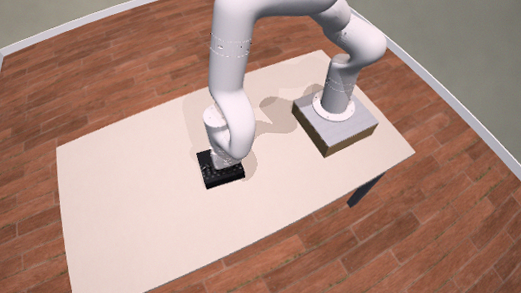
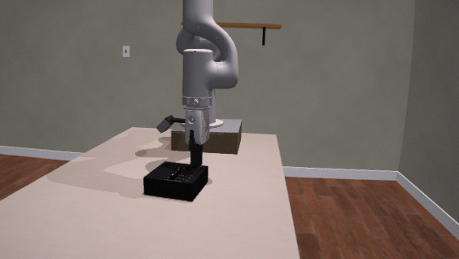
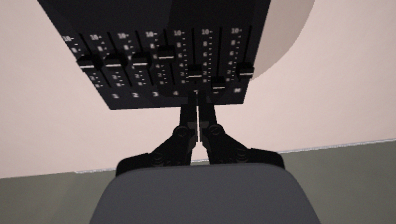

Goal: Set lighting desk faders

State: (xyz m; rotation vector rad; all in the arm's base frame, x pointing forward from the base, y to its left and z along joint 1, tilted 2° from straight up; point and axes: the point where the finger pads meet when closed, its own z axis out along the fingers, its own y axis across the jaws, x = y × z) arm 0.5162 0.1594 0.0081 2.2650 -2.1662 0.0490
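Right now my hand is 3 cm to the left of the channel 5 cap and 3 cm above it. The rest, counted from my hand: channel 6 cap 2 cm behind, 1 cm to the right, 3 cm below; then channel 4 cap 2 cm ahead, 4 cm to the right, 3 cm below.
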